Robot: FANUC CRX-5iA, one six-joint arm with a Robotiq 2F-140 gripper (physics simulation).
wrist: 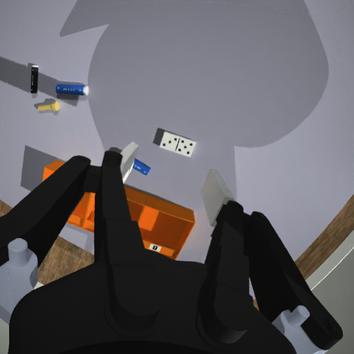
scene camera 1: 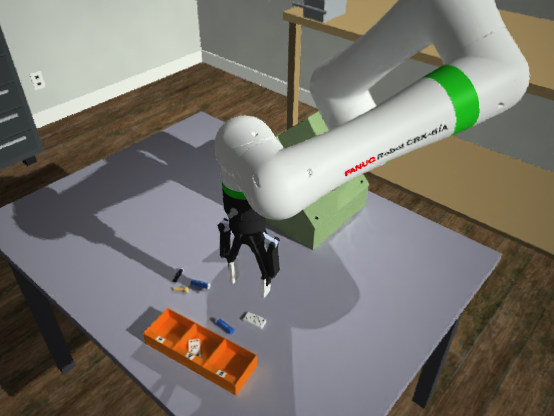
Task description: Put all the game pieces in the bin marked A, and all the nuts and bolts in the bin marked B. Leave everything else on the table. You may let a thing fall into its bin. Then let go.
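Frame: origin at the arm's base, x ahead, y right, z down, level; centimetres.
Seen in the pictures: gripper, between the fingertips: (scene camera 1: pixel 250 286).
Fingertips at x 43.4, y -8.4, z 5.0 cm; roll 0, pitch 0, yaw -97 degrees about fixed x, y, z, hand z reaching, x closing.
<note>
Pixels of each thing's middle, then the offset from my fingertips to it. "spot": a spot on its surface instead.
- white domino, middle of its body: (scene camera 1: pixel 254 320) dx -0.4, dy -0.7, dz +11.9 cm
- yellow bolt, middle of its body: (scene camera 1: pixel 180 289) dx +2.9, dy +20.5, dz +11.8 cm
- orange three-compartment tray, a spot on its surface: (scene camera 1: pixel 247 375) spot: dx +12.8, dy -8.8, dz +10.9 cm
- black battery, middle of its body: (scene camera 1: pixel 178 275) dx -0.3, dy +24.5, dz +11.8 cm
A white domino (scene camera 1: pixel 255 319) (wrist: pixel 178 144) with black dots lies flat on the table. A yellow bolt (scene camera 1: pixel 180 289) (wrist: pixel 49 106) lies to the left, near two batteries. An orange three-compartment tray (scene camera 1: pixel 247 375) (wrist: pixel 170 206) stands at the front. Another domino (scene camera 1: pixel 194 345) is in its middle compartment, bin A; fingers hide that compartment in the wrist view. Bin B is the end compartment with a B label (scene camera 1: pixel 221 373) (wrist: pixel 155 247), and no piece shows in it. My gripper (scene camera 1: pixel 249 289) (wrist: pixel 170 168) is partly open and empty, pointing down above the table behind the loose domino.
One blue battery (scene camera 1: pixel 224 326) (wrist: pixel 142 167) lies between the tray and the domino, partly behind a finger in the wrist view. Another blue battery (scene camera 1: pixel 200 284) (wrist: pixel 72 90) and a black battery (scene camera 1: pixel 178 274) (wrist: pixel 34 79) lie beside the bolt. The green robot base (scene camera 1: pixel 320 220) stands behind.
</note>
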